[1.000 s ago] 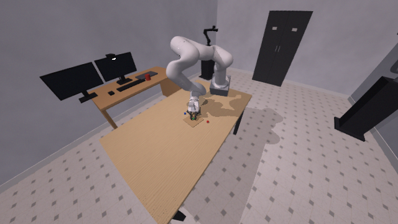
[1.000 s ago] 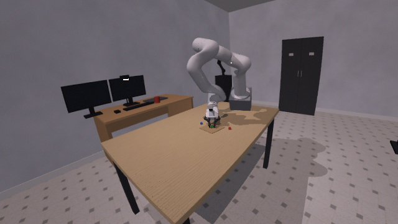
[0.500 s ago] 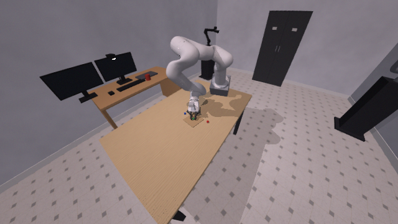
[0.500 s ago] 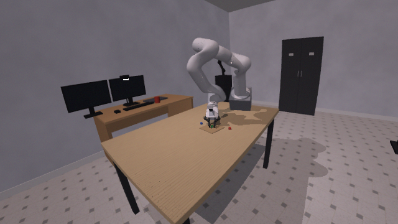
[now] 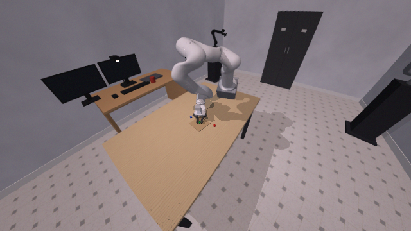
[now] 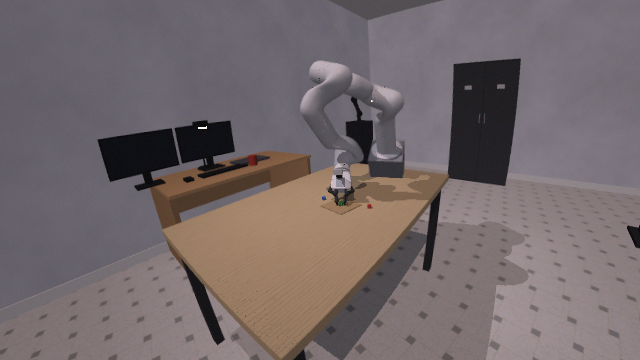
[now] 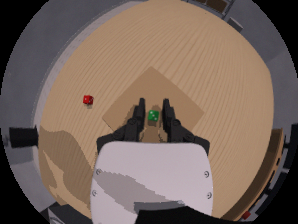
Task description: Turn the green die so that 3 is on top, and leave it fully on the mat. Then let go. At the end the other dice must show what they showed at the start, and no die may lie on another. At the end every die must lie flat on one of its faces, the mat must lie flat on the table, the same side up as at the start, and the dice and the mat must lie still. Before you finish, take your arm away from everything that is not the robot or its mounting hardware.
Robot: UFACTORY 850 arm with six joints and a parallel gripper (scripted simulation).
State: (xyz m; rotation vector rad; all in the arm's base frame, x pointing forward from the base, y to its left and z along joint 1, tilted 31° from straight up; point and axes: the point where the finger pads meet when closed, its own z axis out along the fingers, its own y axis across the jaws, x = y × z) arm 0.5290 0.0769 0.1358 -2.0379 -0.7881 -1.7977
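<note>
The green die is 2 cm below my hand. Round my hand: red die 7 cm behind, 12 cm to the left, 2 cm below; then tan mat 3 cm below; then blue die 1 cm ahead, 12 cm to the right, 2 cm below.
</note>
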